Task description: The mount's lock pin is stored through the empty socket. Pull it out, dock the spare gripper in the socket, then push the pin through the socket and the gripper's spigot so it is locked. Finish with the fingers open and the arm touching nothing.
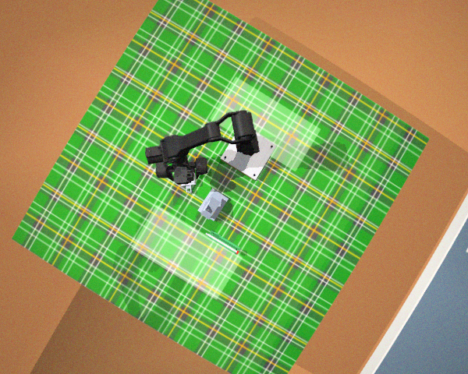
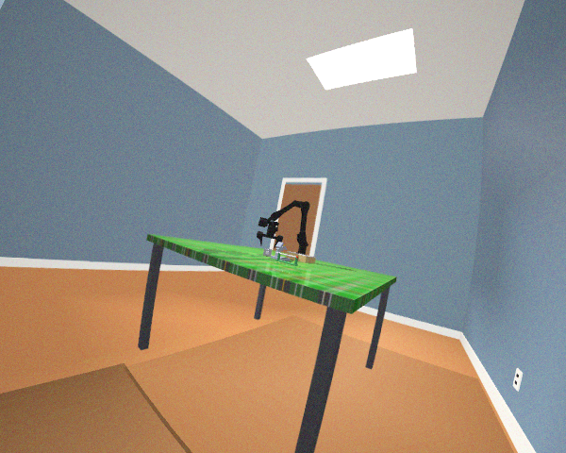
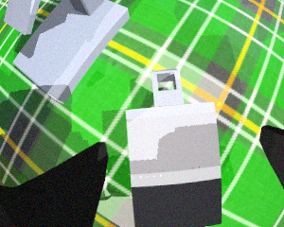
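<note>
Now: the spare gripper 10 mm behind my gripper tip and 40 mm below it. The rest, counted from my gripper tip: green translucent block: 160 mm ahead, 250 mm to the left, 40 mm below; then socket: 60 mm ahead, 140 mm to the left, 10 mm below.
</note>
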